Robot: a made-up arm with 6 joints.
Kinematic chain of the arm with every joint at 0, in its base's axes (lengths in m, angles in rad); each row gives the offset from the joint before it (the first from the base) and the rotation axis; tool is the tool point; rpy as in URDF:
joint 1: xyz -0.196 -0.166 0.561 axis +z
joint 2: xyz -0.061 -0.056 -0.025 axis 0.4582 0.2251 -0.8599
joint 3: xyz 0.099 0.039 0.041 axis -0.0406 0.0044 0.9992
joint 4: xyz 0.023 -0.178 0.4 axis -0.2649 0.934 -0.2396
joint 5: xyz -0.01 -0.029 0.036 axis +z
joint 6: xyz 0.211 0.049 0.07 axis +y
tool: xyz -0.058 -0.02 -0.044 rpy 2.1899 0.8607 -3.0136
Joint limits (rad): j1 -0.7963..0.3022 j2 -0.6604..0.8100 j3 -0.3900..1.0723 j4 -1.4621..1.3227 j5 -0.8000..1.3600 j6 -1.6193..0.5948
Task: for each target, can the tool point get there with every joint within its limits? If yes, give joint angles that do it. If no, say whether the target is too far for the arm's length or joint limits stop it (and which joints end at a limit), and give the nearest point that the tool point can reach.
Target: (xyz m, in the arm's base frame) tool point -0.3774 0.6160 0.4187
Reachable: no: joint limits stop it (at a limit: joint 1, joint 2, joint 3, joint 6) | nearest point -0.2347 0.2149 0.8169 | short by 0.583 m
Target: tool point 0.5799 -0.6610 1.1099
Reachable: no: too far | nearest point 0.3050 -0.5551 0.9922 | short by 0.317 m
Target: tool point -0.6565 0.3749 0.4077
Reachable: no: joint limits stop it (at a limit: joint 1, joint 2, joint 3, joint 6) | nearest point -0.3227 0.1400 0.8101 | short by 0.573 m
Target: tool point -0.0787 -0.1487 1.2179
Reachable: yes | joints -0.5442 -0.4160 0.3793 -1.1827 0.0965 -1.3859
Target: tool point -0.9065 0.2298 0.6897
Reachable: no: joint limits stop it (at a limit: joint 1, joint 2, joint 3, joint 6) | nearest point -0.4019 0.0940 0.8921 | short by 0.560 m
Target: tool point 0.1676 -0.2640 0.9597
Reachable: yes | joints 0.1916 0.2326 0.4580 0.1392 0.1308 -1.2378
